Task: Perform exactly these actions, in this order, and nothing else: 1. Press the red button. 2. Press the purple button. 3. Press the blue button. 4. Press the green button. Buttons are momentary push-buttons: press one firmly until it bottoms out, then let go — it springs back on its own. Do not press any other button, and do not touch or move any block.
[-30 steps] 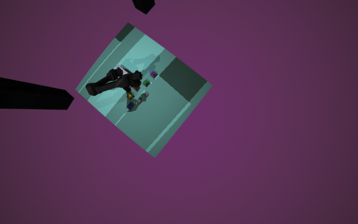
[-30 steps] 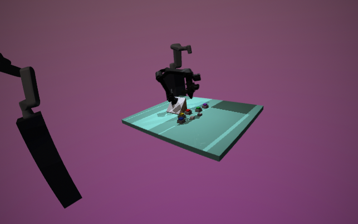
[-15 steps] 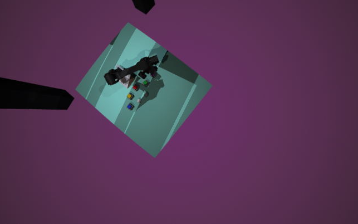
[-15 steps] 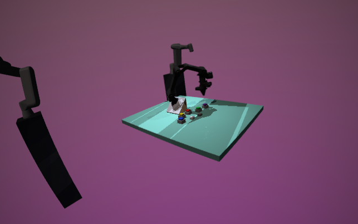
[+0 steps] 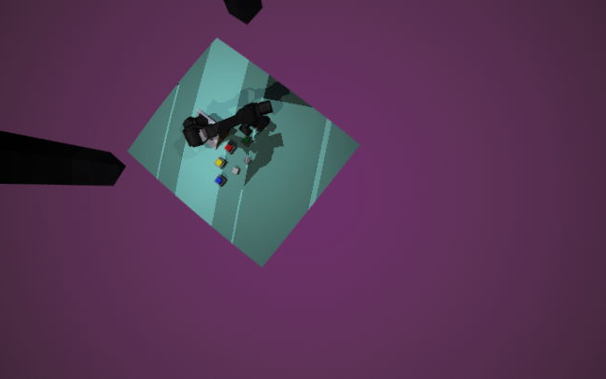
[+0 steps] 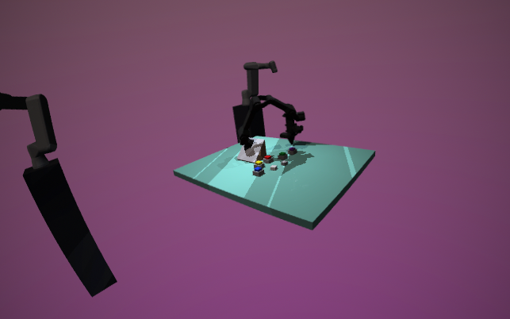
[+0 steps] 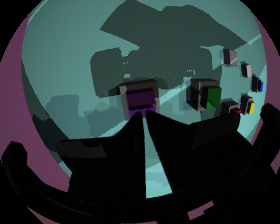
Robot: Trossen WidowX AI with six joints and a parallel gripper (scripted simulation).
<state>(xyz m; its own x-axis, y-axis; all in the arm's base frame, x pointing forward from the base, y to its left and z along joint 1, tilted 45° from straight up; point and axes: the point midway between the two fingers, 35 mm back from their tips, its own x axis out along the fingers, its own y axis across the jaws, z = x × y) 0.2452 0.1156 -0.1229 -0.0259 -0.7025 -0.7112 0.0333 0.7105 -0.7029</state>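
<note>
My gripper tip is 3 cm above the purple button. Also, from my gripper tip: red button (6 cm behind, 20 cm to the right, 3 cm below); yellow button (6 cm behind, 30 cm to the right, 3 cm below); green button (1 cm behind, 11 cm to the right, 3 cm below).
</note>
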